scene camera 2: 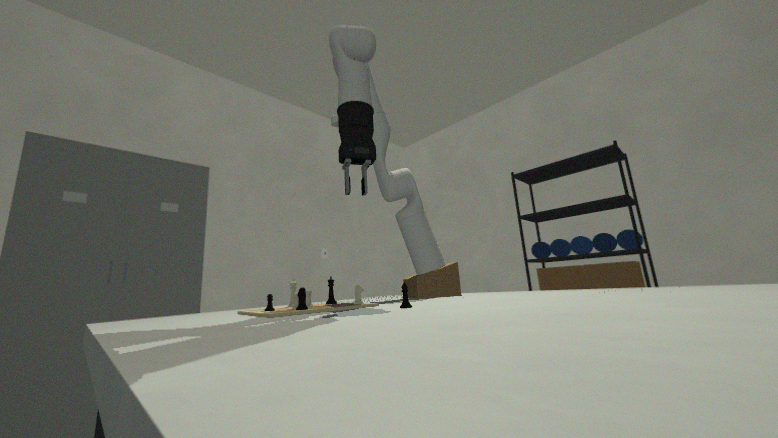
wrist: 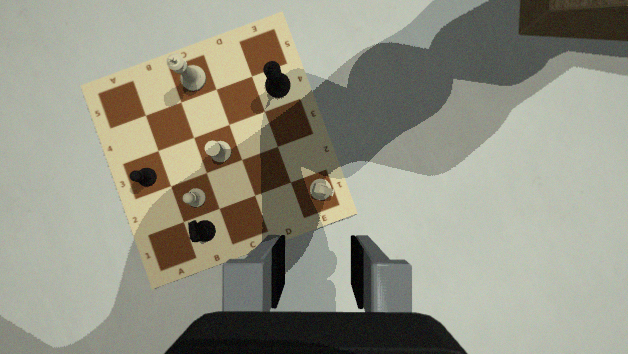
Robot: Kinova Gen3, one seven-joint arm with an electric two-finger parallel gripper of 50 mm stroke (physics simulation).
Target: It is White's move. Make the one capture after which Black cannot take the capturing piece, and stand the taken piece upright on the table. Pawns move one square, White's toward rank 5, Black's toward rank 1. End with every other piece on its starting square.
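Places are measured from the arm's base along level axes (x back, y right, z up), in millimetres.
Pixels of known places: gripper, fingertip midpoint: [scene camera 2: 356, 193] [wrist: 317, 259]; arm's base at its link origin: [scene camera 2: 431, 270].
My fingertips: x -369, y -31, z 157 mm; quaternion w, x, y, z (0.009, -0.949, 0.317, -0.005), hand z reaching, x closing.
For each thing: its top centre in the pictures, then the offset to it from my fingertips.
- chessboard at its top centre: [wrist: 218, 149] [scene camera 2: 306, 307] dx -37, dy +119, dz -230 mm
- white king at its top centre: [wrist: 171, 58] [scene camera 2: 293, 278] dx -14, dy +191, dz -167 mm
- black king at its top centre: [wrist: 270, 66] [scene camera 2: 330, 276] dx +50, dy +134, dz -167 mm
- white rook at its top centre: [wrist: 212, 148] [scene camera 2: 307, 291] dx -37, dy +115, dz -197 mm
- white pawn at its top centre: [wrist: 186, 198] [scene camera 2: 296, 292] dx -83, dy +92, dz -198 mm
- black pawn at its top centre: [wrist: 133, 175] [scene camera 2: 269, 294] dx -111, dy +139, dz -198 mm
- black knight at its top centre: [wrist: 192, 234] [scene camera 2: 301, 287] dx -96, dy +61, dz -190 mm
- white knight at its top centre: [wrist: 321, 189] [scene camera 2: 358, 284] dx +22, dy +23, dz -190 mm
- black bishop-like piece at its top centre: [scene camera 2: 404, 282] dx -12, dy -114, dz -192 mm
My gripper [scene camera 2: 356, 193] [wrist: 317, 259] is partly open and empty, high above the table near the board's rank 1 side. The chessboard [scene camera 2: 321, 311] [wrist: 209, 115] bears a white king [scene camera 2: 292, 293] [wrist: 192, 78] on C5, a black king [scene camera 2: 330, 291] [wrist: 277, 86] on E4, a white rook [wrist: 219, 151] on C3, a white pawn [wrist: 195, 198] on B2, a black pawn [scene camera 2: 269, 303] [wrist: 146, 177] on A3, a black knight [scene camera 2: 301, 299] [wrist: 204, 231] on B1 and a white knight [scene camera 2: 358, 294] [wrist: 321, 190] on E1. A black bishop-like piece [scene camera 2: 404, 297] stands upright on the table, off the board.
The arm's wooden base block [scene camera 2: 438, 282] [wrist: 575, 24] stands behind the board, at top right in the wrist view. The table's left edge [scene camera 2: 125, 380] shows in the scene view. A shelf rack [scene camera 2: 519, 233] and grey cabinet [scene camera 2: 146, 239] stand in the background. Arm shadows cross the board.
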